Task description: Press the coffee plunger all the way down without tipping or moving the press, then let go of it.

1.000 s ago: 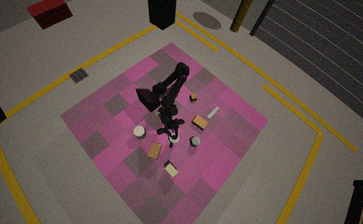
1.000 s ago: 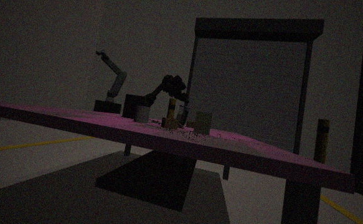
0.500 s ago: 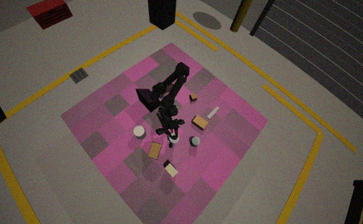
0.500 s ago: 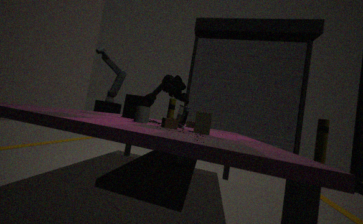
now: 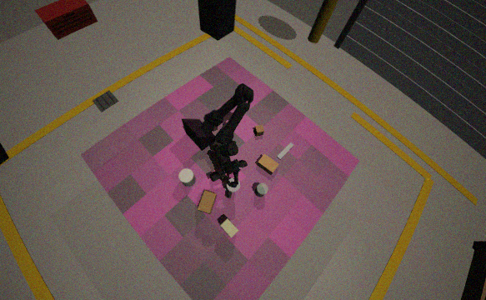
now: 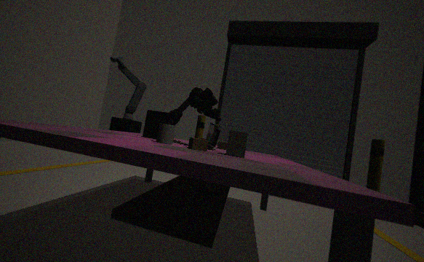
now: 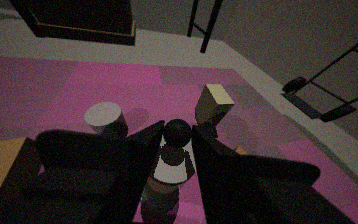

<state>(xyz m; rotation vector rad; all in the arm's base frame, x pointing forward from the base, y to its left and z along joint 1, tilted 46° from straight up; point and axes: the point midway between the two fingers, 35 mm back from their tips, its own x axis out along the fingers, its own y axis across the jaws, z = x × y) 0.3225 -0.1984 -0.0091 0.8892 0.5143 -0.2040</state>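
Now: the coffee press 1 cm behind my gripper tip and 9 cm below it. From my gripper tip the other things lie so: cream box (11 cm ahead, 17 cm to the right, 12 cm below); bar (8 cm ahead, 44 cm to the left, 17 cm below); white cylinder (24 cm behind, 11 cm to the right, 13 cm below).
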